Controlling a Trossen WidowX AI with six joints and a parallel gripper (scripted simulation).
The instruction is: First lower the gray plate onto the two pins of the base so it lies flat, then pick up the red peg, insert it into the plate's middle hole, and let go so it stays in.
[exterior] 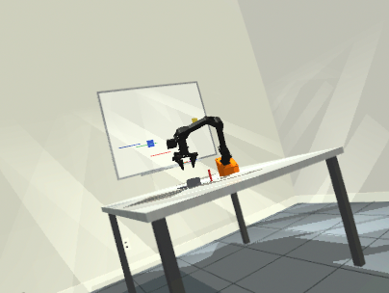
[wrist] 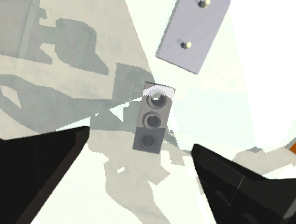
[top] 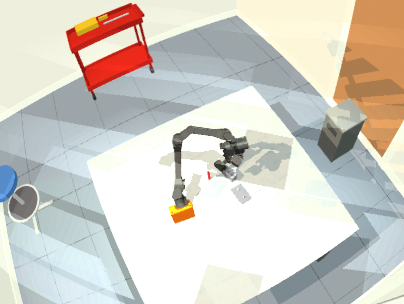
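My gripper tip is 10 mm past the gray plate and 80 mm above it. Also, from my gripper tip: base 140 mm to the right, 110 mm below; then red peg 130 mm behind, 30 mm to the left, 80 mm below.
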